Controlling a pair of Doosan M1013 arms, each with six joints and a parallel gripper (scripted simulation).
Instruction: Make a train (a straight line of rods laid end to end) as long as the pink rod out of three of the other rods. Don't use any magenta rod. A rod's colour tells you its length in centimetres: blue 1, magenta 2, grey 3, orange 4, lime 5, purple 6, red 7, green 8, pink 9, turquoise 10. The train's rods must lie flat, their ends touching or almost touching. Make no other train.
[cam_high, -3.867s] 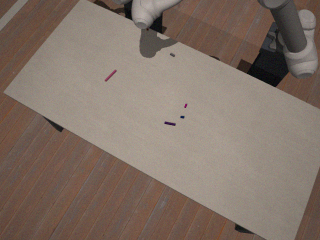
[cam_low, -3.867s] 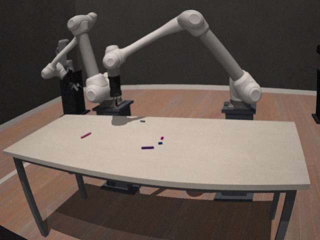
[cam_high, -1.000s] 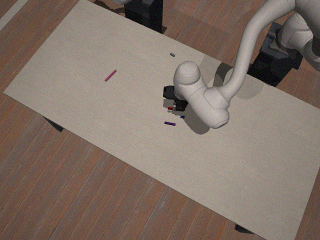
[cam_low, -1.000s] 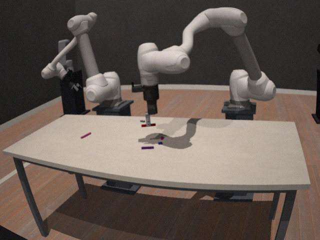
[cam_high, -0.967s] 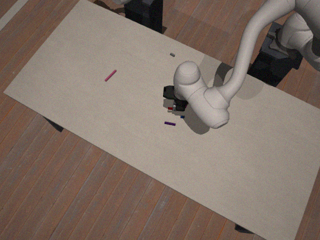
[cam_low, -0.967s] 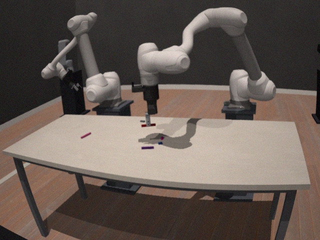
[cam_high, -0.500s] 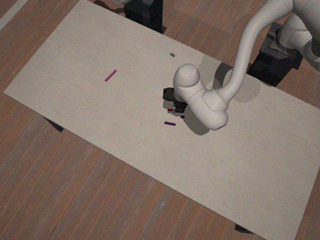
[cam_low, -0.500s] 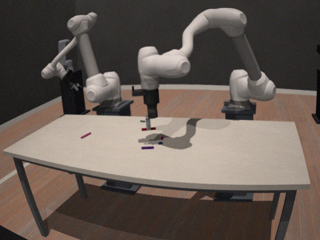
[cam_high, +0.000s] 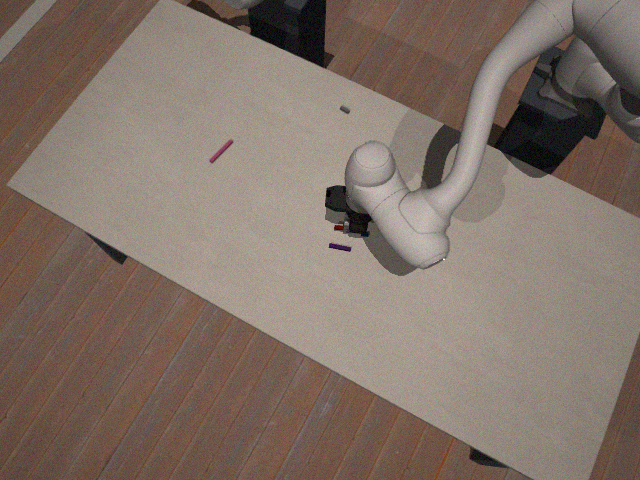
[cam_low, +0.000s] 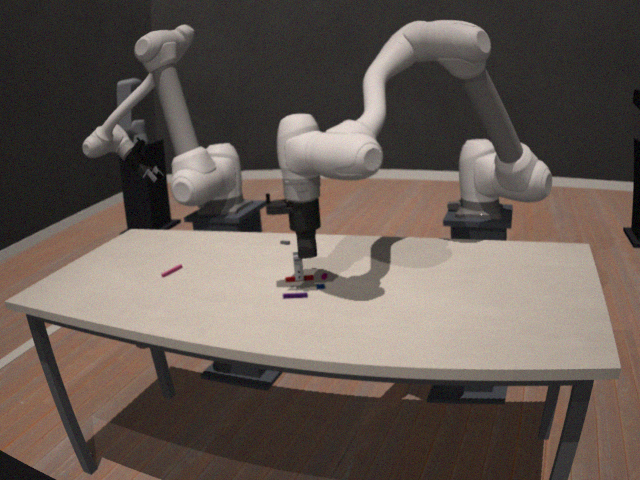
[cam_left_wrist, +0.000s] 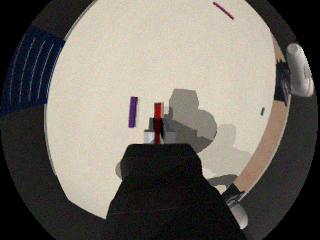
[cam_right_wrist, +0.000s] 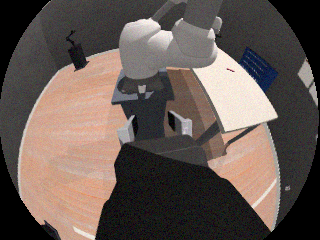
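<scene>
The purple rod is 50 mm ahead of my left hand and 40 mm below it. Also, from my left hand: magenta rod 90 mm behind, 40 mm to the left, 40 mm below; grey rod 350 mm behind, 180 mm to the right, 40 mm below; red rod 20 mm below.
</scene>
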